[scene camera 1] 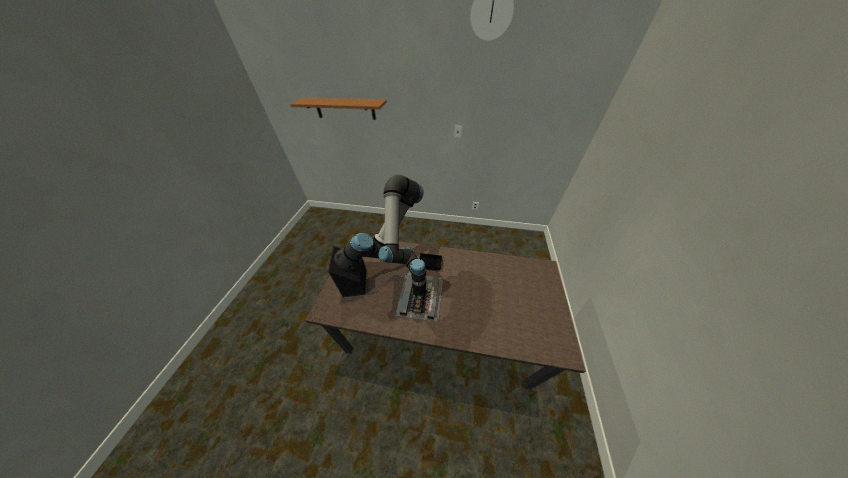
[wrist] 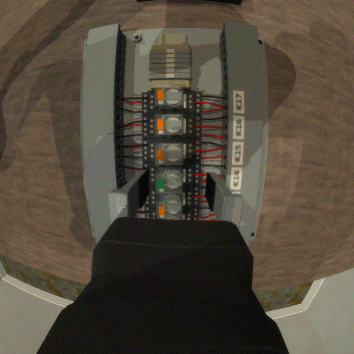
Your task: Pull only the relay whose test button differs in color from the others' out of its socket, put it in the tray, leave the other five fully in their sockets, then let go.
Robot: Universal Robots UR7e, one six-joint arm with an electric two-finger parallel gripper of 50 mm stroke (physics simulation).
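Where they show: gripper, fingertip midpoint: [scene camera 1: 420, 294] [wrist: 176, 182]; arm's base, origin of the base link: [scene camera 1: 345, 260].
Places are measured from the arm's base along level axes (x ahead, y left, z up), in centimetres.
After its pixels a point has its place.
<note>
The relay with the green test button [wrist: 173, 179] @(x 48.7, y 7.6, z -15.8 cm) sits in its socket in the row, beside the K14 label. Relays with orange buttons show above it, at K15 [wrist: 173, 153] @(x 47.8, y 10.1, z -15.8 cm), K16 [wrist: 173, 125] @(x 46.9, y 12.6, z -15.9 cm) and K17 [wrist: 173, 97] @(x 46.0, y 15.2, z -15.9 cm), and one below it [wrist: 173, 205] @(x 49.7, y 5.0, z -15.8 cm). These look seated; a sixth relay is hidden by the gripper body. My gripper [scene camera 1: 419, 292] @(x 49.0, y 8.0, z -13.5 cm) [wrist: 176, 182] @(x 49.0, y 8.0, z -13.5 cm) is open and empty, its fingers above the row, one on each side, around the level of the green-button relay and the one below. The black tray [scene camera 1: 429, 268] @(x 42.2, y 32.9, z -21.3 cm) stands behind the panel; its edge shows at the wrist view's top.
Grey wire ducts [wrist: 102, 130] @(x 39.1, y 9.6, z -18.3 cm) [wrist: 245, 70] @(x 52.3, y 22.0, z -18.3 cm) run along both sides of the relay row, with red and black wires leading to the sockets. A beige terminal block [wrist: 170, 62] @(x 44.0, y 19.4, z -18.1 cm) stands at the row's far end. The panel lies on the brown table [scene camera 1: 504, 308] @(x 98.0, y 28.4, z -22.6 cm).
</note>
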